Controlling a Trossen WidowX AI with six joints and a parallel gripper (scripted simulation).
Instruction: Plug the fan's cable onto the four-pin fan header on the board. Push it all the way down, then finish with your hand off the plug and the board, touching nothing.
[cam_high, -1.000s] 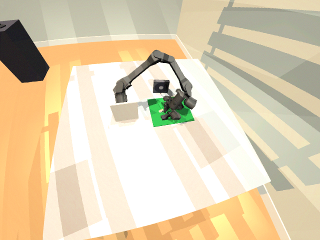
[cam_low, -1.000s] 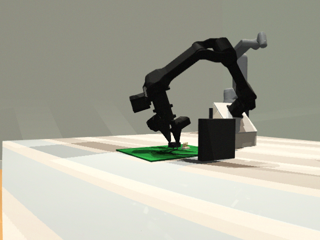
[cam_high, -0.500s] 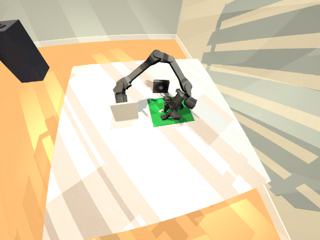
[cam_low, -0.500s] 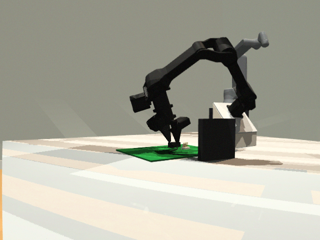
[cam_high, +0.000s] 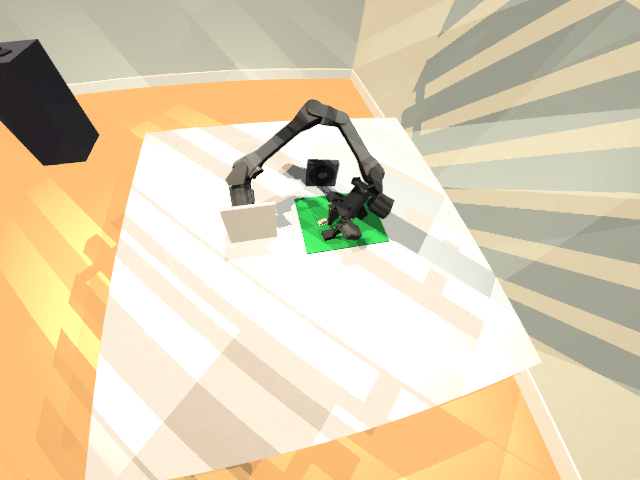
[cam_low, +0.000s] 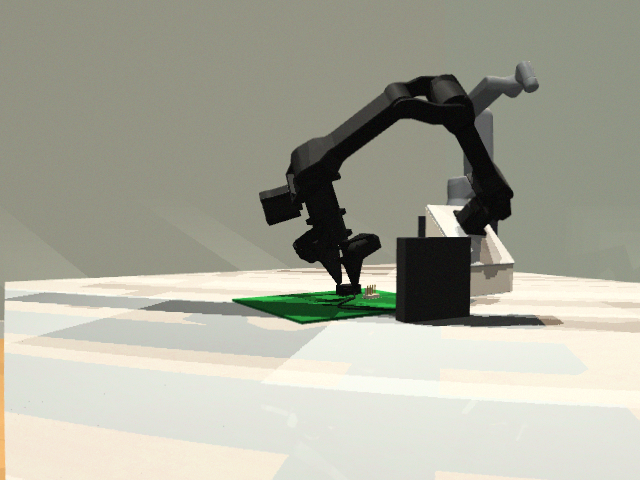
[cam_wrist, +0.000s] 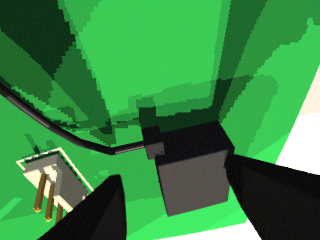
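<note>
Now: the black plug 1 cm behind my gripper tip, 1 cm to the right of it and 1 cm below it. Also, from my gripper tip: black fan: 1 cm ahead, 24 cm to the left, 4 cm above; then four-pin header: 2 cm behind, 5 cm to the left, 2 cm below.
</note>
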